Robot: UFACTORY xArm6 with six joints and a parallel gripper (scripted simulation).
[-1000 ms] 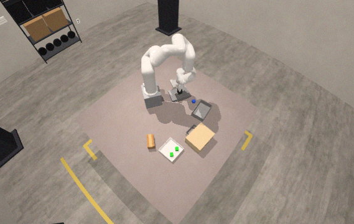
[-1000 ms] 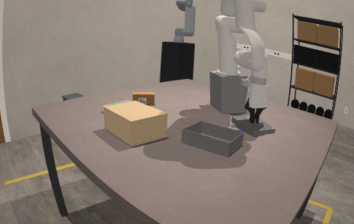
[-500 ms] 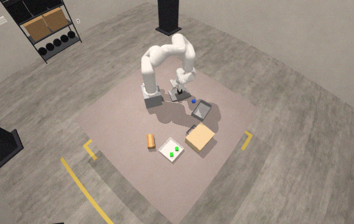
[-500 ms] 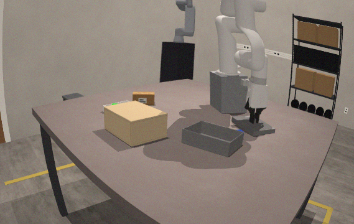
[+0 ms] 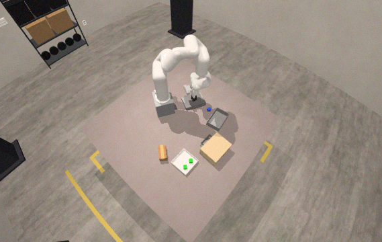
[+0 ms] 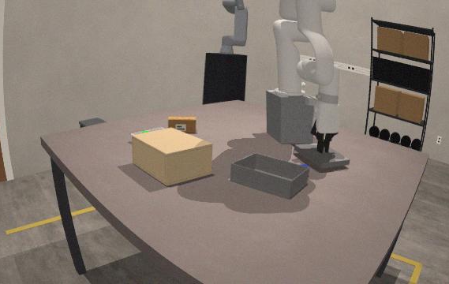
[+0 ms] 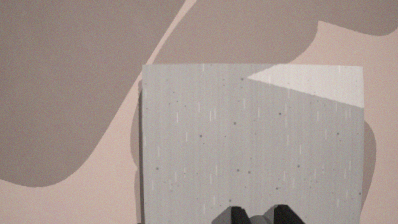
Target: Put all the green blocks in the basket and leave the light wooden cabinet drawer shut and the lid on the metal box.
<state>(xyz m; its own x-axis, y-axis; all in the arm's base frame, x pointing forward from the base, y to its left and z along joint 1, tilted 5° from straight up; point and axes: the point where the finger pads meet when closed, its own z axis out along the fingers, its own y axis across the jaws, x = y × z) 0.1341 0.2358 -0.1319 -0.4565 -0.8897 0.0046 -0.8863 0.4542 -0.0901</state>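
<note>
The metal box is 29 cm ahead of my hand, 3 cm below it and 1 cm to the right of it. From my hand the other things lie so: light wooden cabinet (43 cm ahead, 25 cm to the right, 1 cm below); then blue block (17 cm ahead, 4 cm below, 2 cm to the left); then grey metal lid (3 cm below).
</note>
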